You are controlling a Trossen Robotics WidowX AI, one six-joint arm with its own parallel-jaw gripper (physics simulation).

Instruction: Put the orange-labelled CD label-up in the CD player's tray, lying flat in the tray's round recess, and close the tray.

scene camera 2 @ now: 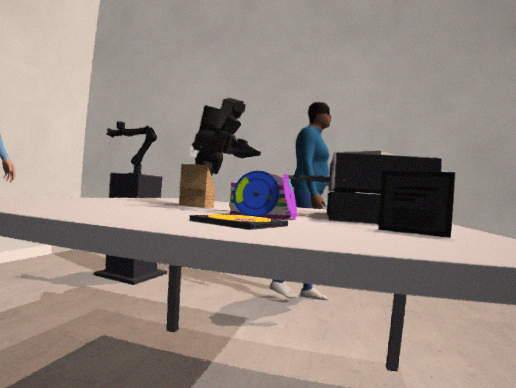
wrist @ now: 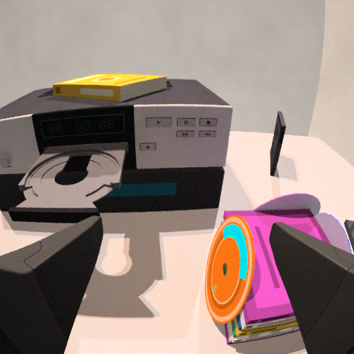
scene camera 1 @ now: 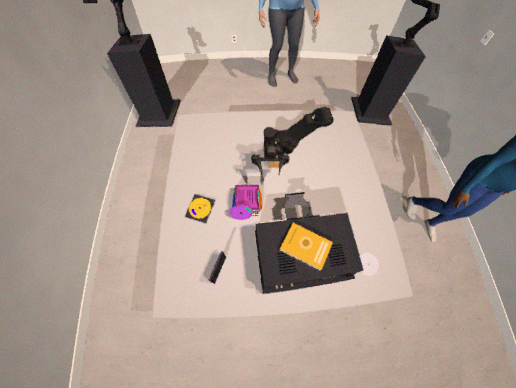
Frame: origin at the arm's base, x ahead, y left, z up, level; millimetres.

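Where they show: gripper, fingertip midpoint: (scene camera 2: 256, 152) (scene camera 1: 270, 175); arm's base at its link origin: (scene camera 2: 199, 177).
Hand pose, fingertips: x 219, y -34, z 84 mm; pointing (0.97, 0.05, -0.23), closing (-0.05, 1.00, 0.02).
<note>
Each offset is from my fingertips to the centre of the thing.
The orange-labelled CD (wrist: 218, 297) stands steeply on edge against the near left side of the stack of cases {dx +71, dy -115, dz -108 mm} (scene camera 1: 247, 196) (wrist: 270, 280), its label facing the wrist camera. The CD player (scene camera 1: 267, 235) (scene camera 2: 387, 172) (wrist: 182, 150) has its tray {dx +183, dy +147, dz -64 mm} (scene camera 1: 298, 200) (scene camera 2: 311, 178) (wrist: 42, 196) out, and the round recess holds no disc. My gripper (scene camera 1: 271, 176) (scene camera 2: 254, 152) (wrist: 189, 230) is open and empty, in the air above the table on the tray side of the player. In the wrist view, the CD shows between the fingers, nearer the right one, and beyond them.
A yellow case {dx +350, dy +158, dz +9 mm} (scene camera 1: 306, 246) (wrist: 110, 86) lies on the player. A purple disc {dx +152, dy -140, dz -128 mm} (scene camera 1: 239, 214) (scene camera 2: 288, 197) and a blue disc {dx +75, dy -183, dz -127 mm} (scene camera 2: 256, 204) lean on the stack. A yellow disc {dx +116, dy -370, dz -175 mm} (scene camera 1: 200, 202) lies on a black case. Another black case {dx +438, dy -229, dz -123 mm} (scene camera 1: 216, 267) (scene camera 2: 417, 205) (wrist: 277, 145) stands upright. A wooden block (scene camera 1: 274, 164) (scene camera 2: 196, 186) stands near the arm.
</note>
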